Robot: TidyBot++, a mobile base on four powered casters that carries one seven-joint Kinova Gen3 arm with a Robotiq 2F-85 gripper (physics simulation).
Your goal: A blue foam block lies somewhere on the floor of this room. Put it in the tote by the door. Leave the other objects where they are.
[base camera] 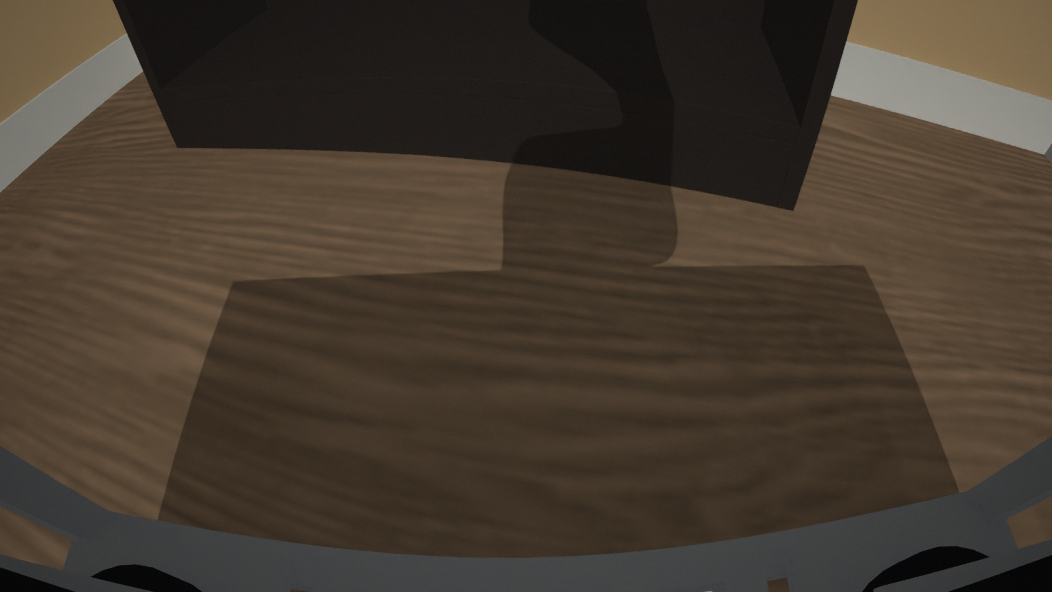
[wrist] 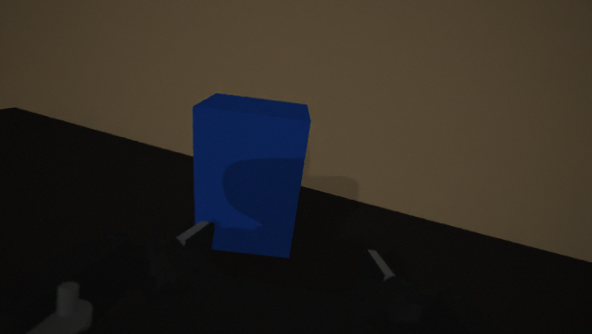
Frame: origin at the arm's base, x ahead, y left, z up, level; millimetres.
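Where they show: gripper, fingertip midpoint: (wrist: 285,252).
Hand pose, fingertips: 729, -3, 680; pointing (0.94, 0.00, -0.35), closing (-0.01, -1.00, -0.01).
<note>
After its pixels a point has its place, as x, y, z.
A blue rectangular block (wrist: 250,140) @(740, 24, 739) stands upright on a dark surface (wrist: 125,175) @(813, 153, 664) near the tan wall in the wrist view. Its broad face is toward the camera, partly in shadow. My gripper (wrist: 285,252) @(729, -3, 680) is open and empty, with its fingertips low in the wrist view. The left fingertip overlaps the block's lower left corner in the picture; whether they touch I cannot tell. The right fingertip is well to the right of the block. The block, the gripper and the tote do not show in the base view.
A dark open-fronted cabinet (base camera: 331,125) @(615, 220, -359) stands on the wood floor (base camera: 88,294) @(408, 495, -396) ahead of the base, tan walls (base camera: 956,36) @(742, -630, -254) with white baseboards (base camera: 934,80) @(732, -614, -326) behind it. A shadow of the arm and base falls on the floor and cabinet. The grey base frame (base camera: 514,570) curves along the bottom.
</note>
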